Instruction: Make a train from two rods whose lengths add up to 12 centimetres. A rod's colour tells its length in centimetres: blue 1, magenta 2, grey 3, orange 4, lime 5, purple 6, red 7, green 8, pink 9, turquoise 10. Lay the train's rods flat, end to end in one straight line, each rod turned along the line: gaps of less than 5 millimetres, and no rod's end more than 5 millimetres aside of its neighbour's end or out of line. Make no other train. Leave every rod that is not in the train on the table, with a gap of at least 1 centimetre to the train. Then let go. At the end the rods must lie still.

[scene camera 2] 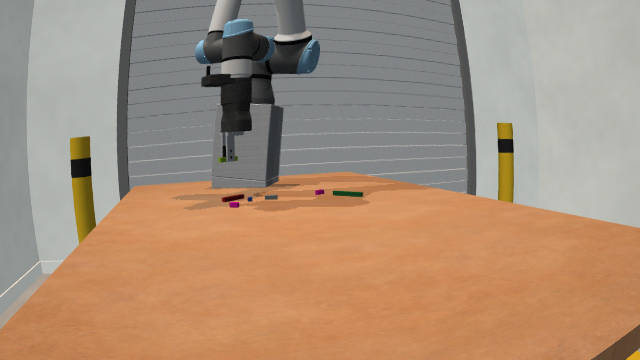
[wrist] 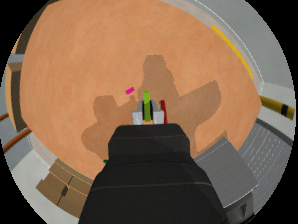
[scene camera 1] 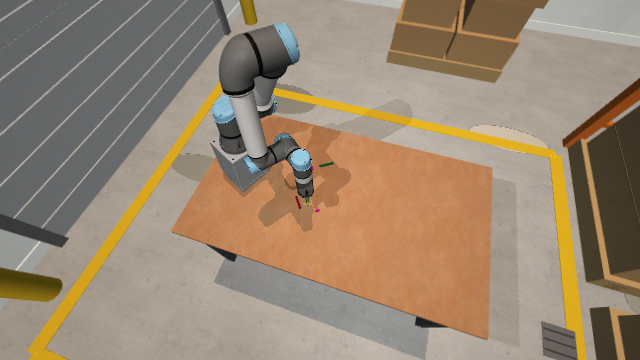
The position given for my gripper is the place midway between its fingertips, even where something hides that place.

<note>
I see my gripper (scene camera 2: pixel 228 161).
My gripper shows as well in the wrist view (wrist: pixel 147 106).
</note>
